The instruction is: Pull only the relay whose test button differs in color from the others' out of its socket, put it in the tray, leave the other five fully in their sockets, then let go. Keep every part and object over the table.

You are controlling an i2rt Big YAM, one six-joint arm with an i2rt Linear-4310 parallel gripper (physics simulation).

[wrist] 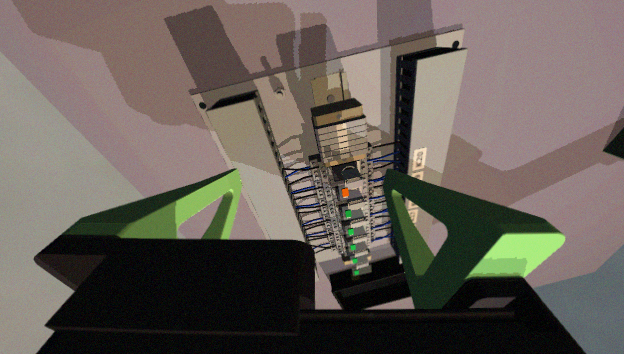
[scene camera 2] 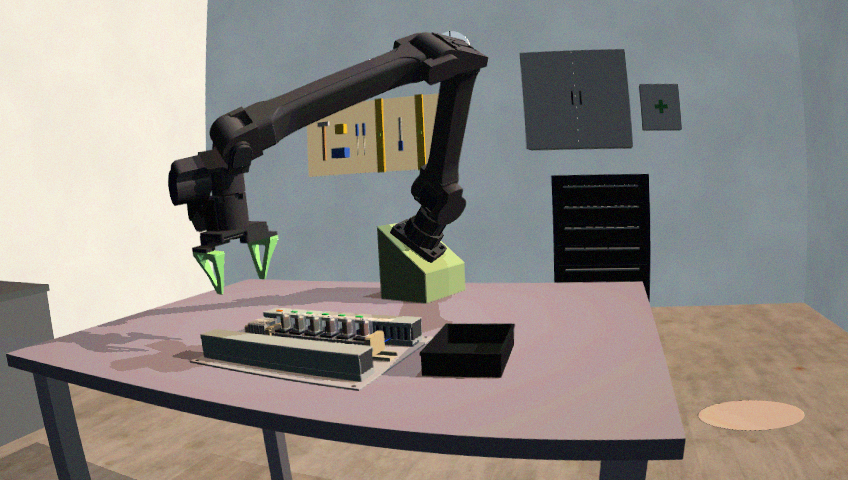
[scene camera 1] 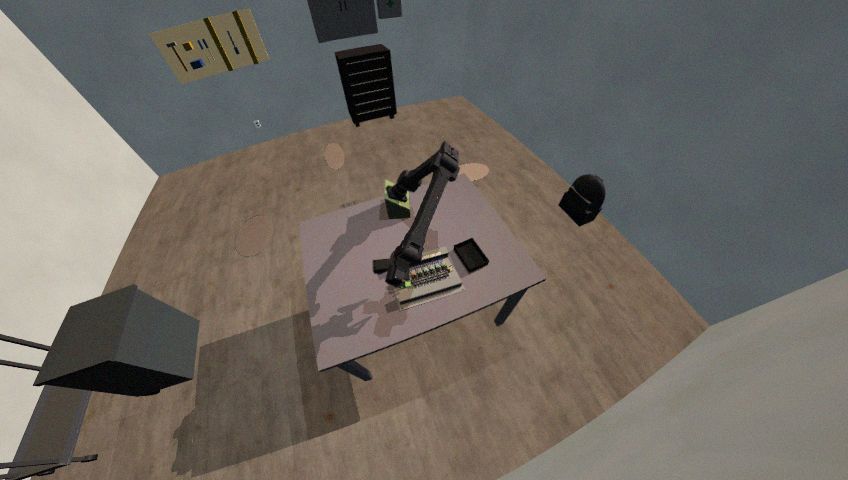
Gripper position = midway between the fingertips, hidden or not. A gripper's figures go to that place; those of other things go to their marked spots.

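Scene:
A panel [wrist: 371, 75] stands 0.23 m from the lens, while the gripper [wrist: 312, 176] is 0.13 m from the lens.

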